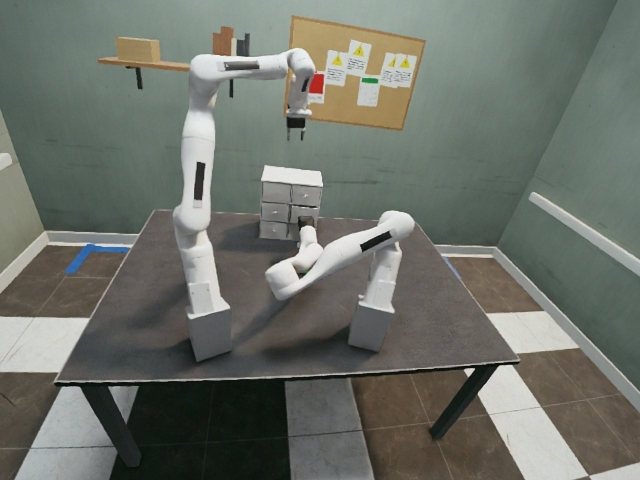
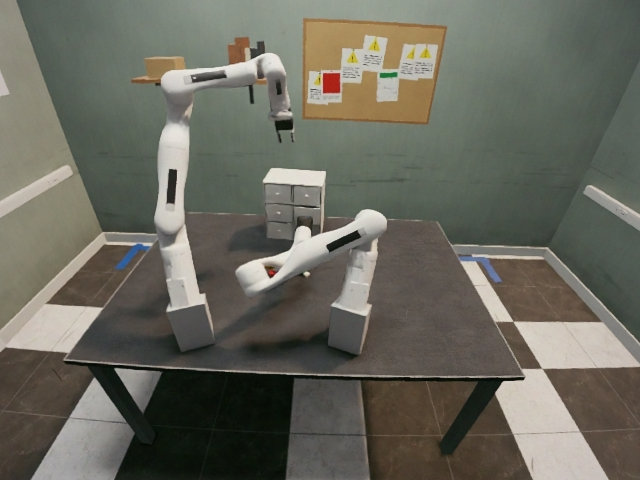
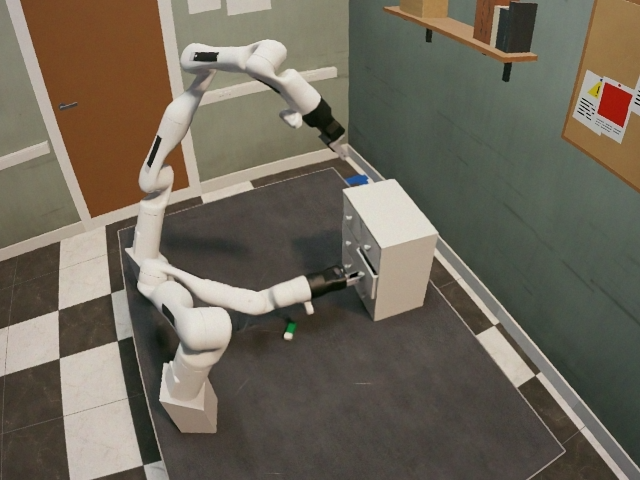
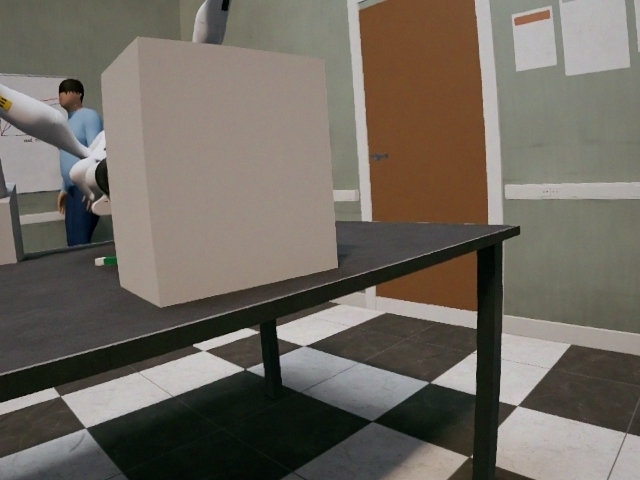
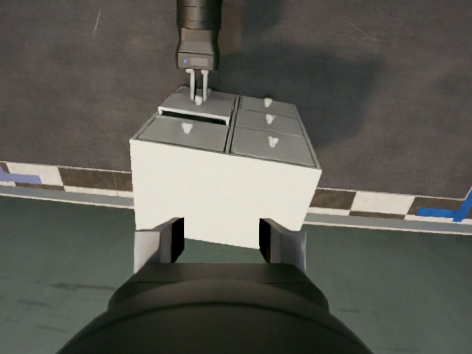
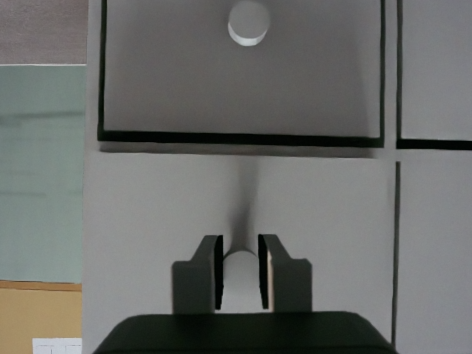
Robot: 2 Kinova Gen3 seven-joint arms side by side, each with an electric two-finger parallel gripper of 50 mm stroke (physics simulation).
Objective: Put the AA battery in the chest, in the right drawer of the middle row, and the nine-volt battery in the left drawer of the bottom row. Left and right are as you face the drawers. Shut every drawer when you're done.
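Places are measured from the left arm's base along level axes (x ahead, y left, z up), in millimetres.
Pixels of known places: left gripper, between the fingertips: point(image 1: 295, 138) point(image 2: 286, 140) point(image 3: 340, 153) point(image 5: 221, 233); right gripper, between the fingertips: point(image 1: 304, 217) point(image 2: 306, 218) point(image 3: 360, 275) point(image 5: 199, 98) point(image 6: 240, 260); left arm's base, origin of its link: point(image 1: 206, 307) point(image 2: 186, 302) point(image 3: 145, 254); right arm's base, origin of its link: point(image 1: 375, 303) point(image 2: 352, 305) point(image 3: 183, 386).
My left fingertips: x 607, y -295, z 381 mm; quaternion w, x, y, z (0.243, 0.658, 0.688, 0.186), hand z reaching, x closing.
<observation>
For each thing: its top centre in the pictures, then the offset to it from my left fingertips. "pt": a spot on its surface instead. Level surfaces: height alone.
- white chest, centre of its top: point(image 4: 212, 64) point(image 5: 219, 203) point(image 3: 388, 210) point(image 1: 292, 175) point(image 2: 295, 176) dy -24, dx +155, dz -230 mm
- bottom-row left drawer, centre of its top: point(image 6: 441, 151) point(image 1: 275, 214) point(image 2: 282, 215) dy +49, dx +151, dz -460 mm
- round knob, a spot on its surface: point(image 6: 241, 287) pt dy -87, dx +23, dz -394 mm
- green block with a white end, centre of its top: point(image 4: 110, 257) point(image 3: 290, 330) dy -84, dx -219, dz -550 mm
- table, height of its surface: dz -563 mm
- small red thing, centre of its top: point(image 2: 272, 270) dy +59, dx -227, dz -546 mm
The white chest point(image 1: 292, 176) point(image 2: 294, 176) point(image 3: 392, 211) point(image 4: 232, 170) point(image 5: 225, 190) stands at the back of the table. Its middle-row right drawer point(image 3: 370, 283) point(image 5: 217, 106) stands slightly open, with a narrow dark gap above its front; the inside is hidden. The bottom-row left drawer point(image 1: 273, 230) point(image 2: 279, 230) looks shut, as do the other drawers. My right gripper point(image 5: 199, 98) point(image 6: 240, 260) is shut on the round knob point(image 6: 241, 287) of the slightly open drawer. My left gripper point(image 1: 295, 138) point(image 2: 286, 139) point(image 5: 221, 233) is open and empty, high above the chest. I cannot identify either battery.
A green block with a white end point(image 3: 290, 329) point(image 4: 105, 261) lies on the table point(image 3: 413, 413) in front of the chest, beside the right forearm. A small red thing point(image 2: 271, 272) shows partly behind the right arm. A wall shelf point(image 3: 454, 33) is at the back.
</observation>
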